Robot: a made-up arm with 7 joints. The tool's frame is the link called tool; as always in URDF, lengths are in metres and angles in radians. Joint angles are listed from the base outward.
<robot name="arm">
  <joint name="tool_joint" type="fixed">
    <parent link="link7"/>
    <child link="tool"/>
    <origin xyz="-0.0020 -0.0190 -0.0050" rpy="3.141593 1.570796 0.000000"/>
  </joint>
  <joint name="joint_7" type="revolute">
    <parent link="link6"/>
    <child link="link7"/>
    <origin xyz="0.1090 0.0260 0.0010" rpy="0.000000 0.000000 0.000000"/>
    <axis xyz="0 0 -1"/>
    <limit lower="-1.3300" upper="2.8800"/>
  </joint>
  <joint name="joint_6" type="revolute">
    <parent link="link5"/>
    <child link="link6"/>
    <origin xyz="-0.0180 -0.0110 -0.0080" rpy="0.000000 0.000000 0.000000"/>
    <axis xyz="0 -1 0"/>
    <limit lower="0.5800" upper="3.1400"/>
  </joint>
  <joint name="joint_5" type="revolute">
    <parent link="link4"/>
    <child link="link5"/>
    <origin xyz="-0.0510 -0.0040 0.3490" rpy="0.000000 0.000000 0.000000"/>
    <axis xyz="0 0 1"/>
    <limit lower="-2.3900" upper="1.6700"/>
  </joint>
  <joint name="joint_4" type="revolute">
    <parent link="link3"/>
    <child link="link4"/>
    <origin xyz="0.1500 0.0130 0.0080" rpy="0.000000 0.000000 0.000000"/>
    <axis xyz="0 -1 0"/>
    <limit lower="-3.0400" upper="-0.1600"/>
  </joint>
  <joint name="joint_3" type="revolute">
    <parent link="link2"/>
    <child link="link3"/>
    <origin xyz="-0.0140 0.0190 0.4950" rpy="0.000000 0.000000 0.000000"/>
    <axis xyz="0 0 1"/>
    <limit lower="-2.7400" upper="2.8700"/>
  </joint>
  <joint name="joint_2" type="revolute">
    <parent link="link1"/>
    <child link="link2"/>
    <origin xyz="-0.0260 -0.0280 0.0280" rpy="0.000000 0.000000 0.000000"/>
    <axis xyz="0 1 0"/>
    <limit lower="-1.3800" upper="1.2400"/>
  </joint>
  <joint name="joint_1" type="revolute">
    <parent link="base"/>
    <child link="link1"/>
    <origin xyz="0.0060 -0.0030 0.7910" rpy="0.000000 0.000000 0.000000"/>
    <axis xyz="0 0 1"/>
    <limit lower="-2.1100" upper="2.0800"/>
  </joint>
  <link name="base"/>
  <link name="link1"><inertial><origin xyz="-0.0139 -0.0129 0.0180"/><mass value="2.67"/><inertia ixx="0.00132" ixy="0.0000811" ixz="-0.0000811" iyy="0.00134" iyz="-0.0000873" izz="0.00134"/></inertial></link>
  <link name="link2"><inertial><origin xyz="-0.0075 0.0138 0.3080"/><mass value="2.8"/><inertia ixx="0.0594" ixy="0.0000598" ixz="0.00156" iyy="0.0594" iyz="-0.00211" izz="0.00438"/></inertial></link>
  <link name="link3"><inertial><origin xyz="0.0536 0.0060 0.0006"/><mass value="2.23"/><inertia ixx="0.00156" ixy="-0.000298" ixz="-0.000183" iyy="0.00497" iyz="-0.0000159" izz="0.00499"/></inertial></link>
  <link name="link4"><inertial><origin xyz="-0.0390 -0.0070 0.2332"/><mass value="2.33"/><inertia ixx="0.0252" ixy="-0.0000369" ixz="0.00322" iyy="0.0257" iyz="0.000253" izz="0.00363"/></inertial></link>
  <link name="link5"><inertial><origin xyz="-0.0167 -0.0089 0.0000"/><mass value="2.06"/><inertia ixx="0.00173" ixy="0" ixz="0" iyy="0.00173" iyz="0" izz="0.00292"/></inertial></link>
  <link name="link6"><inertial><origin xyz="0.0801 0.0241 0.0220"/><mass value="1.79"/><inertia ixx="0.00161" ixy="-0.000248" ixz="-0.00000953" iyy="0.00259" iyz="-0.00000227" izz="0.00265"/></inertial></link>
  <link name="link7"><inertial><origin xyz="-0.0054 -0.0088 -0.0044"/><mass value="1.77"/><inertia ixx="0.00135" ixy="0" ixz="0" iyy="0.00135" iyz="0" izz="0.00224"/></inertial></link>
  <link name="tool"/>
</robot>
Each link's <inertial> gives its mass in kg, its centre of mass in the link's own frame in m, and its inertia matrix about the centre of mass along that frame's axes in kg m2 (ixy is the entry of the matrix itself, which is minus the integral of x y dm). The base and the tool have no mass. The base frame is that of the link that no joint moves.
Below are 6 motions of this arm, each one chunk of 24 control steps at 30 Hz.
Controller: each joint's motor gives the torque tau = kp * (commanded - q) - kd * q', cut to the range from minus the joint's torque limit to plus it. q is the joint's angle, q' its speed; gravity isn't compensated. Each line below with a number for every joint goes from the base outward.
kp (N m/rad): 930 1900 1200 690 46 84 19
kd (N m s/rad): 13 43 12 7.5 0.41 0.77 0.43
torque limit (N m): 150 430 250 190 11 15 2.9
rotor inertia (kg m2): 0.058 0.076 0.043 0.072 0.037 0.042 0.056
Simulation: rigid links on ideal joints. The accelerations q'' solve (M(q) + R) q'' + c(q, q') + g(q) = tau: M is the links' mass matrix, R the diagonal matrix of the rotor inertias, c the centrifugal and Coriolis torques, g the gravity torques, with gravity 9.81 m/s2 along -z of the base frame. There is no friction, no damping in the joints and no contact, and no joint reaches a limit. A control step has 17 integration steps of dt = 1/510 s. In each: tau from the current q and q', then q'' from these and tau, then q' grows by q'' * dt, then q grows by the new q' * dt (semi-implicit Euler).
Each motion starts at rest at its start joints. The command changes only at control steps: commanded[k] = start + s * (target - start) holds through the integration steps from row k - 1 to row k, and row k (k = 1, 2, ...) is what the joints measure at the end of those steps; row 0 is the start. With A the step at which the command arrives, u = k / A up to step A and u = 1 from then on. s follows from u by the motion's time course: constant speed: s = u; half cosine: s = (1 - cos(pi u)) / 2; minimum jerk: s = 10 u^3 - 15 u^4 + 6 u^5; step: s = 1 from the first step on.
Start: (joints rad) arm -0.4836 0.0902 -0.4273 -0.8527 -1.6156 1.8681 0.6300
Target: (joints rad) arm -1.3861 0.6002 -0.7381 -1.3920 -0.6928 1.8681 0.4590
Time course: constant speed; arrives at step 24
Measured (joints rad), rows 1 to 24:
1: -0.4999 0.0964 -0.4260 -0.8595 -1.5837 1.8917 0.6287
2: -0.5309 0.1140 -0.4359 -0.8806 -1.5085 1.9282 0.6245
3: -0.5720 0.1418 -0.4523 -0.9139 -1.4370 1.9329 0.6174
4: -0.6175 0.1762 -0.4706 -0.9542 -1.4139 1.8991 0.6089
5: -0.6643 0.2136 -0.4884 -0.9981 -1.4364 1.8613 0.6004
6: -0.7105 0.2509 -0.5044 -1.0421 -1.4630 1.8496 0.5930
7: -0.7540 0.2851 -0.5182 -1.0814 -1.4565 1.8599 0.5874
8: -0.7930 0.3140 -0.5296 -1.1114 -1.4123 1.8696 0.5832
9: -0.8274 0.3363 -0.5398 -1.1304 -1.3496 1.8675 0.5796
10: -0.8592 0.3521 -0.5501 -1.1408 -1.2875 1.8621 0.5751
11: -0.8911 0.3633 -0.5614 -1.1478 -1.2325 1.8648 0.5687
12: -0.9250 0.3732 -0.5741 -1.1562 -1.1821 1.8749 0.5598
13: -0.9617 0.3851 -0.5879 -1.1688 -1.1326 1.8821 0.5490
14: -1.0010 0.4013 -0.6024 -1.1871 -1.0848 1.8802 0.5374
15: -1.0423 0.4223 -0.6169 -1.2113 -1.0434 1.8715 0.5265
16: -1.0847 0.4476 -0.6308 -1.2405 -1.0117 1.8620 0.5171
17: -1.1269 0.4757 -0.6437 -1.2724 -0.9879 1.8546 0.5099
18: -1.1676 0.5046 -0.6554 -1.3042 -0.9659 1.8490 0.5045
19: -1.2063 0.5325 -0.6662 -1.3335 -0.9390 1.8448 0.5002
20: -1.2429 0.5578 -0.6768 -1.3588 -0.9041 1.8431 0.4961
21: -1.2778 0.5799 -0.6877 -1.3796 -0.8622 1.8446 0.4912
22: -1.3118 0.5992 -0.6992 -1.3968 -0.8162 1.8487 0.4849
23: -1.3458 0.6164 -0.7116 -1.4120 -0.7691 1.8537 0.4772
24: -1.3806 0.6331 -0.7245 -1.4274 -0.7228 1.8583 0.4682

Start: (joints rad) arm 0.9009 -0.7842 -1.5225 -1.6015 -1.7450 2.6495 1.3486
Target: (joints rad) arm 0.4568 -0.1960 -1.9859 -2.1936 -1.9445 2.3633 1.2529
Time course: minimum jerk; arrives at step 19
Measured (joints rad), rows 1 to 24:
1: 0.9013 -0.7887 -1.5260 -1.6107 -1.7498 2.6514 1.3488
2: 0.9012 -0.7923 -1.5416 -1.6290 -1.7718 2.6523 1.3501
3: 0.8966 -0.7894 -1.5639 -1.6510 -1.8141 2.6355 1.3521
4: 0.8831 -0.7756 -1.5881 -1.6783 -1.8605 2.6033 1.3537
5: 0.8596 -0.7481 -1.6135 -1.7124 -1.8907 2.5749 1.3532
6: 0.8270 -0.7079 -1.6405 -1.7528 -1.8958 2.5612 1.3494
7: 0.7877 -0.6576 -1.6705 -1.7980 -1.8822 2.5548 1.3419
8: 0.7454 -0.6006 -1.7056 -1.8472 -1.8652 2.5407 1.3311
9: 0.7031 -0.5406 -1.7469 -1.9007 -1.8606 2.5106 1.3181
10: 0.6620 -0.4815 -1.7924 -1.9595 -1.8781 2.4681 1.3045
11: 0.6204 -0.4254 -1.8384 -2.0219 -1.9181 2.4256 1.2921
12: 0.5769 -0.3737 -1.8818 -2.0829 -1.9715 2.3956 1.2821
13: 0.5327 -0.3273 -1.9213 -2.1358 -2.0223 2.3799 1.2751
14: 0.4916 -0.2880 -1.9559 -2.1760 -2.0553 2.3699 1.2706
15: 0.4582 -0.2573 -1.9835 -2.2022 -2.0643 2.3567 1.2678
16: 0.4361 -0.2355 -2.0020 -2.2161 -2.0539 2.3400 1.2661
17: 0.4267 -0.2220 -2.0104 -2.2210 -2.0345 2.3276 1.2646
18: 0.4288 -0.2151 -2.0095 -2.2208 -2.0153 2.3260 1.2632
19: 0.4395 -0.2120 -2.0023 -2.2189 -1.9999 2.3344 1.2618
20: 0.4540 -0.2093 -1.9926 -2.2187 -1.9874 2.3460 1.2604
21: 0.4672 -0.2056 -1.9837 -2.2210 -1.9781 2.3554 1.2592
22: 0.4760 -0.2020 -1.9778 -2.2241 -1.9754 2.3612 1.2585
23: 0.4789 -0.2001 -1.9760 -2.2261 -1.9803 2.3635 1.2586
24: 0.4759 -0.2003 -1.9786 -2.2264 -1.9892 2.3617 1.2591

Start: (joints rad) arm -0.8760 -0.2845 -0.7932 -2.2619 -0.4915 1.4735 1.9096
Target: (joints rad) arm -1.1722 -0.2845 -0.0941 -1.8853 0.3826 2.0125 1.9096
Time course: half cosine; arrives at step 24
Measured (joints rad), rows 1 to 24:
1: -0.8772 -0.2835 -0.7940 -2.2726 -0.4895 1.4733 1.9101
2: -0.8847 -0.2804 -0.7894 -2.2921 -0.4844 1.4590 1.9116
3: -0.8944 -0.2773 -0.7774 -2.3046 -0.4760 1.4331 1.9140
4: -0.9043 -0.2754 -0.7573 -2.3021 -0.4599 1.4248 1.9167
5: -0.9143 -0.2748 -0.7298 -2.2838 -0.4290 1.4525 1.9189
6: -0.9244 -0.2748 -0.6959 -2.2537 -0.3800 1.5056 1.9198
7: -0.9357 -0.2752 -0.6569 -2.2192 -0.3188 1.5605 1.9192
8: -0.9493 -0.2764 -0.6149 -2.1881 -0.2576 1.6035 1.9173
9: -0.9658 -0.2777 -0.5718 -2.1650 -0.2054 1.6336 1.9145
10: -0.9851 -0.2782 -0.5288 -2.1486 -0.1604 1.6554 1.9117
11: -1.0058 -0.2771 -0.4857 -2.1339 -0.1132 1.6753 1.9093
12: -1.0263 -0.2746 -0.4416 -2.1161 -0.0559 1.7000 1.9078
13: -1.0455 -0.2718 -0.3960 -2.0929 0.0102 1.7341 1.9075
14: -1.0630 -0.2698 -0.3496 -2.0653 0.0765 1.7763 1.9081
15: -1.0792 -0.2696 -0.3036 -2.0363 0.1343 1.8203 1.9093
16: -1.0945 -0.2712 -0.2599 -2.0092 0.1807 1.8592 1.9105
17: -1.1093 -0.2738 -0.2202 -1.9863 0.2194 1.8903 1.9111
18: -1.1233 -0.2761 -0.1853 -1.9680 0.2563 1.9150 1.9107
19: -1.1363 -0.2773 -0.1559 -1.9534 0.2948 1.9360 1.9093
20: -1.1476 -0.2770 -0.1319 -1.9416 0.3325 1.9542 1.9074
21: -1.1569 -0.2758 -0.1136 -1.9323 0.3644 1.9690 1.9056
22: -1.1639 -0.2746 -0.1006 -1.9259 0.3859 1.9793 1.9044
23: -1.1680 -0.2739 -0.0931 -1.9224 0.3958 1.9845 1.9041
24: -1.1692 -0.2737 -0.0909 -1.9216 0.3953 1.9850 1.9045

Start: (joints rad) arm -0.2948 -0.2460 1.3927 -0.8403 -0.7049 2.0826 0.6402
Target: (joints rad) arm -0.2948 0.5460 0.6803 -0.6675 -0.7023 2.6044 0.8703
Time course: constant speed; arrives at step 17
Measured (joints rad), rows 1 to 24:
1: -0.2742 -0.2389 1.3722 -0.8514 -0.7401 2.1159 0.6449
2: -0.2581 -0.2167 1.3454 -0.8471 -0.8238 2.1874 0.6587
3: -0.2495 -0.1801 1.3058 -0.8243 -0.8912 2.2573 0.6795
4: -0.2508 -0.1304 1.2576 -0.7969 -0.8754 2.2936 0.7017
5: -0.2629 -0.0706 1.2042 -0.7777 -0.7805 2.2963 0.7208
6: -0.2814 -0.0028 1.1479 -0.7701 -0.6758 2.2886 0.7352
7: -0.3012 0.0700 1.0906 -0.7713 -0.6253 2.2913 0.7456
8: -0.3179 0.1431 1.0352 -0.7772 -0.6391 2.3066 0.7532
9: -0.3280 0.2109 0.9842 -0.7830 -0.6848 2.3257 0.7600
10: -0.3302 0.2699 0.9389 -0.7845 -0.7252 2.3462 0.7684
11: -0.3253 0.3195 0.8991 -0.7789 -0.7427 2.3752 0.7799
12: -0.3160 0.3607 0.8635 -0.7655 -0.7401 2.4182 0.7950
13: -0.3054 0.3958 0.8298 -0.7457 -0.7300 2.4712 0.8130
14: -0.2961 0.4279 0.7957 -0.7231 -0.7239 2.5242 0.8319
15: -0.2897 0.4606 0.7597 -0.7012 -0.7250 2.5694 0.8499
16: -0.2863 0.4973 0.7209 -0.6833 -0.7295 2.6050 0.8656
17: -0.2855 0.5403 0.6794 -0.6710 -0.7314 2.6331 0.8784
18: -0.3056 0.5771 0.6655 -0.6972 -0.7216 2.6273 0.8863
19: -0.3214 0.6060 0.6529 -0.7243 -0.7110 2.5770 0.8882
20: -0.3298 0.6263 0.6455 -0.7373 -0.7110 2.5257 0.8850
21: -0.3321 0.6344 0.6438 -0.7408 -0.7196 2.5161 0.8789
22: -0.3280 0.6304 0.6477 -0.7346 -0.7311 2.5454 0.8724
23: -0.3181 0.6163 0.6562 -0.7201 -0.7378 2.5822 0.8678
24: -0.3040 0.5953 0.6671 -0.7026 -0.7366 2.6043 0.8660

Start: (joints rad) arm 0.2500 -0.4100 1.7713 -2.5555 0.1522 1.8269 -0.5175
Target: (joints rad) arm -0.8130 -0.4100 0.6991 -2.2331 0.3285 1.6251 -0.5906
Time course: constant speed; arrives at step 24
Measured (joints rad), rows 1 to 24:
1: 0.2441 -0.4217 1.7550 -2.5558 0.1221 1.8096 -0.5188
2: 0.2167 -0.4352 1.7253 -2.5540 0.0672 1.7732 -0.5221
3: 0.1689 -0.4403 1.6816 -2.5458 0.0366 1.7449 -0.5275
4: 0.1057 -0.4373 1.6256 -2.5278 0.0656 1.7430 -0.5347
5: 0.0346 -0.4299 1.5635 -2.4997 0.1409 1.7600 -0.5424
6: -0.0349 -0.4209 1.5004 -2.4694 0.2163 1.7796 -0.5496
7: -0.0957 -0.4124 1.4406 -2.4486 0.2564 1.7892 -0.5549
8: -0.1461 -0.4064 1.3890 -2.4429 0.2599 1.7790 -0.5575
9: -0.1868 -0.4047 1.3474 -2.4482 0.2466 1.7458 -0.5579
10: -0.2194 -0.4069 1.3133 -2.4551 0.2327 1.7009 -0.5571
11: -0.2474 -0.4115 1.2816 -2.4551 0.2221 1.6652 -0.5564
12: -0.2766 -0.4165 1.2481 -2.4432 0.2144 1.6520 -0.5568
13: -0.3119 -0.4202 1.2101 -2.4198 0.2103 1.6594 -0.5586
14: -0.3547 -0.4215 1.1663 -2.3905 0.2128 1.6758 -0.5621
15: -0.4038 -0.4203 1.1173 -2.3633 0.2243 1.6886 -0.5669
16: -0.4566 -0.4170 1.0650 -2.3443 0.2447 1.6897 -0.5724
17: -0.5105 -0.4123 1.0122 -2.3353 0.2697 1.6772 -0.5776
18: -0.5630 -0.4070 0.9611 -2.3336 0.2926 1.6550 -0.5819
19: -0.6119 -0.4024 0.9129 -2.3333 0.3081 1.6303 -0.5852
20: -0.6563 -0.3996 0.8681 -2.3292 0.3148 1.6101 -0.5875
21: -0.6967 -0.3993 0.8264 -2.3182 0.3152 1.5980 -0.5892
22: -0.7347 -0.4012 0.7864 -2.3009 0.3135 1.5935 -0.5908
23: -0.7727 -0.4043 0.7463 -2.2801 0.3131 1.5935 -0.5926
24: -0.8124 -0.4072 0.7047 -2.2599 0.3159 1.5933 -0.5948

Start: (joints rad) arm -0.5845 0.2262 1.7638 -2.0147 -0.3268 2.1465 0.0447
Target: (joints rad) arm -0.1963 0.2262 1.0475 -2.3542 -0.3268 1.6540 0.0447
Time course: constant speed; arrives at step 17
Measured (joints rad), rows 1 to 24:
1: -0.5530 0.2249 1.7258 -2.0265 -0.3336 2.1458 0.0450
2: -0.5273 0.2230 1.6822 -2.0663 -0.3438 2.1066 0.0447
3: -0.5045 0.2227 1.6345 -2.1163 -0.3541 2.0237 0.0440
4: -0.4847 0.2250 1.5861 -2.1608 -0.3600 1.9381 0.0431
5: -0.4670 0.2291 1.5386 -2.1904 -0.3579 1.8912 0.0424
6: -0.4501 0.2332 1.4931 -2.2021 -0.3458 1.8848 0.0420
7: -0.4324 0.2360 1.4499 -2.2010 -0.3257 1.8931 0.0418
8: -0.4129 0.2368 1.4083 -2.1988 -0.3053 1.8936 0.0415
9: -0.3912 0.2365 1.3671 -2.2070 -0.2945 1.8775 0.0410
10: -0.3670 0.2363 1.3260 -2.2298 -0.2989 1.8438 0.0404
11: -0.3405 0.2368 1.2852 -2.2629 -0.3152 1.7963 0.0398
12: -0.3129 0.2379 1.2451 -2.2980 -0.3344 1.7453 0.0393
13: -0.2857 0.2386 1.2055 -2.3275 -0.3475 1.7032 0.0388
14: -0.2602 0.2386 1.1657 -2.3478 -0.3499 1.6765 0.0386
15: -0.2370 0.2382 1.1250 -2.3596 -0.3430 1.6622 0.0387
16: -0.2158 0.2379 1.0829 -2.3676 -0.3323 1.6511 0.0390
17: -0.1962 0.2380 1.0393 -2.3777 -0.3233 1.6349 0.0393
18: -0.2068 0.2424 1.0315 -2.3907 -0.3158 1.6111 0.0389
19: -0.2125 0.2454 1.0269 -2.3968 -0.3134 1.5957 0.0379
20: -0.2128 0.2463 1.0273 -2.3949 -0.3157 1.5986 0.0366
21: -0.2083 0.2449 1.0319 -2.3875 -0.3198 1.6155 0.0355
22: -0.2009 0.2417 1.0387 -2.3786 -0.3238 1.6337 0.0353
23: -0.1932 0.2381 1.0453 -2.3730 -0.3284 1.6441 0.0360
24: -0.1874 0.2353 1.0498 -2.3733 -0.3343 1.6444 0.0378

